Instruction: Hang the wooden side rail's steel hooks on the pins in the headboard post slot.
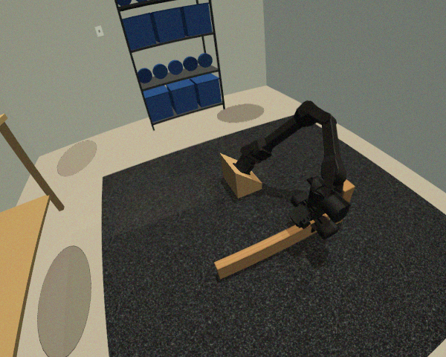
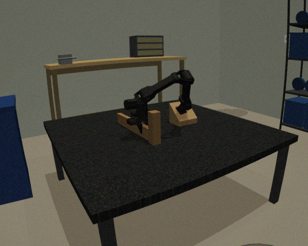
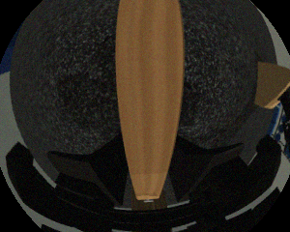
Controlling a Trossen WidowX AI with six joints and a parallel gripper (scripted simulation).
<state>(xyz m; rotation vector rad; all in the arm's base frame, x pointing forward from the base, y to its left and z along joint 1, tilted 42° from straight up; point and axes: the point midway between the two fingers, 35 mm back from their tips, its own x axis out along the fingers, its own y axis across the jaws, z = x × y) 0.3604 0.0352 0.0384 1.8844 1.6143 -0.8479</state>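
My gripper tip is 10 mm short of the headboard post, 120 mm to the right of it and 60 mm below it.
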